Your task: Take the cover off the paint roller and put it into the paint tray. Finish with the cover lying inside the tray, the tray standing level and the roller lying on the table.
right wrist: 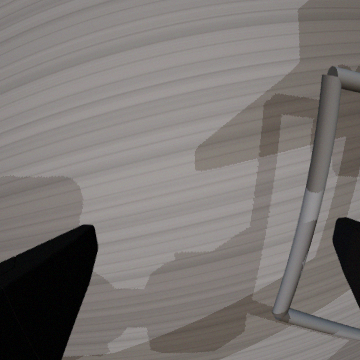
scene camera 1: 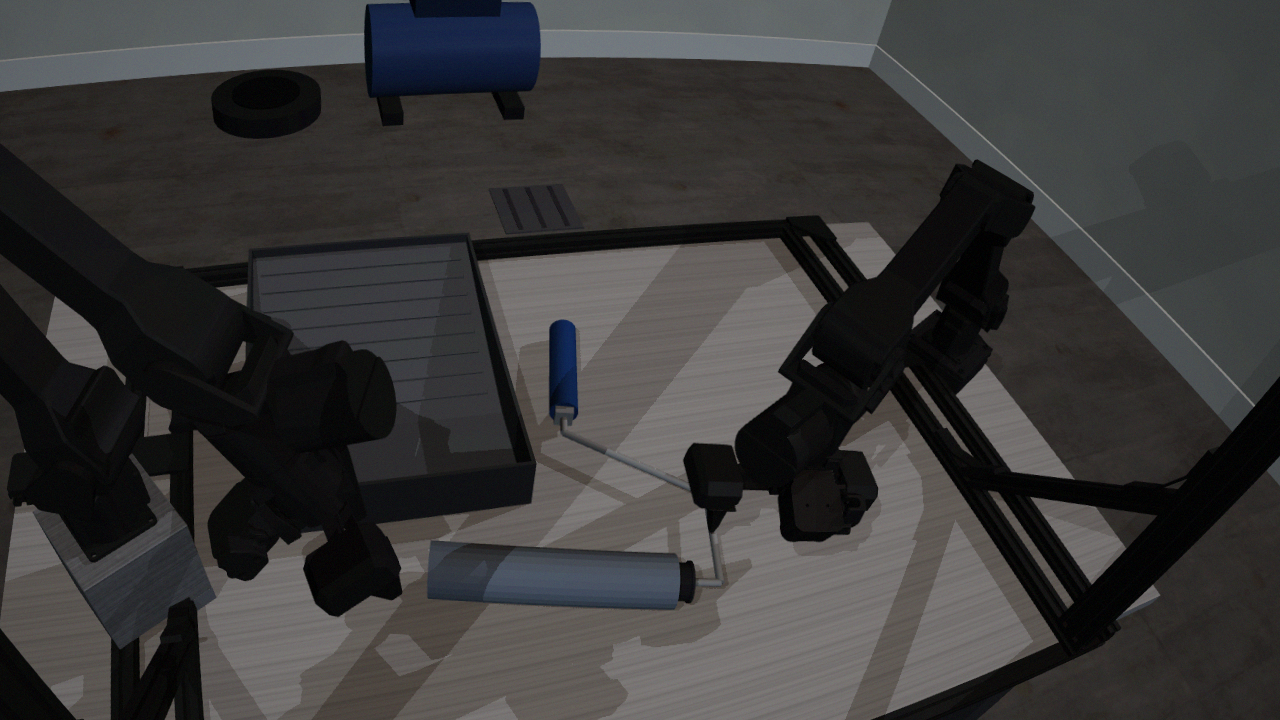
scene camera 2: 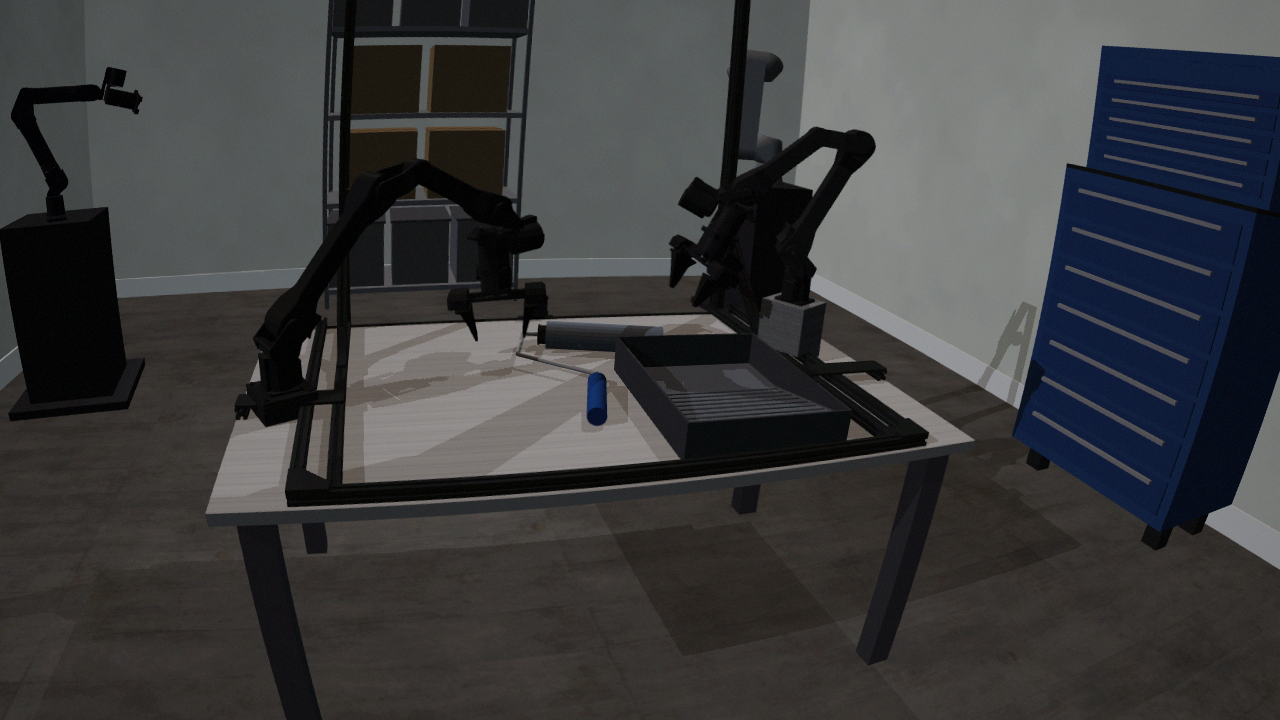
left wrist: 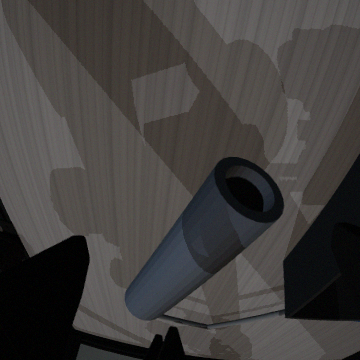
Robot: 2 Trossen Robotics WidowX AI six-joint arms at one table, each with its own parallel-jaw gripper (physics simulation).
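Where they show: left gripper, fingertip midpoint: [scene camera 2: 682,296] [left wrist: 214,244]; right gripper, fingertip midpoint: [right wrist: 218,235] [scene camera 1: 751,529] [scene camera 2: 500,339] [left wrist: 165,330]; left arm's base at its link origin: [scene camera 1: 108,518] [scene camera 2: 794,300]; right arm's base at its link origin: [scene camera 1: 949,342] [scene camera 2: 281,387].
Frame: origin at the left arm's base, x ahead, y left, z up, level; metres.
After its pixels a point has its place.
Note:
The light blue-grey cover [scene camera 1: 554,574] @[y -0.262, x 0.282, z -0.068 m] [scene camera 2: 586,336] @[y -0.262, x 0.334, z -0.083 m] [left wrist: 185,255] @[y -0.228, x 0.247, z -0.069 m] lies on the roller, its open end facing left in scene camera 1. The roller's bent metal rod [scene camera 1: 626,461] @[y -0.210, x 0.453, z -0.095 m] [scene camera 2: 559,362] @[y -0.209, x 0.457, z -0.092 m] [right wrist: 300,235] @[y -0.330, x 0.450, z -0.092 m] runs from the cover to the blue handle [scene camera 1: 563,367] @[y -0.077, x 0.496, z -0.084 m] [scene camera 2: 597,398] @[y -0.042, x 0.534, z -0.086 m]; all lie on the table. The dark paint tray [scene camera 1: 447,488] @[y -0.122, x 0.280, z -0.075 m] [scene camera 2: 760,437] @[y 0.214, x 0.455, z -0.087 m] [left wrist: 315,250] @[y -0.134, x 0.298, z -0.090 m] stands level behind the cover and beside the handle. My right gripper [scene camera 1: 769,514] @[y -0.358, x 0.472, z -0.085 m] [scene camera 2: 501,333] @[y -0.358, x 0.472, z -0.085 m] [right wrist: 218,235] @[y -0.358, x 0.472, z -0.085 m] is open above the rod's bend. My left gripper [scene camera 1: 286,564] [scene camera 2: 687,291] @[y -0.172, x 0.158, z -0.010 m] is open and higher, off the cover's open end.
The table [scene camera 1: 671,340] @[y -0.111, x 0.665, z -0.119 m] is bordered by black frame rails [scene camera 1: 626,238] @[y 0.052, x 0.766, z -0.101 m] [scene camera 2: 537,484] @[y 0.069, x 0.766, z -0.110 m]. A black upright post [scene camera 1: 1163,537] @[y -0.697, x 0.622, z 0.078 m] rises at the right in scene camera 1. A grey block [scene camera 1: 125,555] @[y -0.042, x -0.006, z 0.000 m] [scene camera 2: 792,324] @[y 0.028, x 0.050, z -0.036 m] bears the left arm's base.

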